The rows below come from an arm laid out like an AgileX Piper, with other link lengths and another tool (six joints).
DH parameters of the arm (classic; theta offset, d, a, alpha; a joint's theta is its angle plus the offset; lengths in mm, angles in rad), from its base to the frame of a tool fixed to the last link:
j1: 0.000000 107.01 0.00 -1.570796
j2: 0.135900 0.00 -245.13 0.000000
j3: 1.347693 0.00 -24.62 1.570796
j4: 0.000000 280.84 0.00 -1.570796
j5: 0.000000 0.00 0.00 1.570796
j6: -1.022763 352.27 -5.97 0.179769
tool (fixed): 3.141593 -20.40 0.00 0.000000
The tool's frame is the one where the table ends.
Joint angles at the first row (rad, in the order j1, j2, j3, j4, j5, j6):
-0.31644, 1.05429, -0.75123, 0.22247, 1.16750, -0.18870
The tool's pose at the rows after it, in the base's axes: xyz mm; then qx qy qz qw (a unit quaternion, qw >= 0):
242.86, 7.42, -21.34, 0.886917, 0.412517, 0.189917, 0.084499
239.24, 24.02, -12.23, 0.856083, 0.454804, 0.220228, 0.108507
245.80, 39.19, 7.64, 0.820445, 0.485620, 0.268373, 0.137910
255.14, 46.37, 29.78, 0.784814, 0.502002, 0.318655, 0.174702
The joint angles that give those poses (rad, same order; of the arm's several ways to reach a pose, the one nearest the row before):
-0.25935, 0.90015, -0.64191, 0.20651, 1.16653, -0.19127
-0.16445, 0.76079, -0.58181, 0.18488, 1.16108, -0.19117
-0.07948, 0.61934, -0.54504, 0.17182, 1.14477, -0.19145
-0.01727, 0.47771, -0.50717, 0.14775, 1.11388, -0.19146

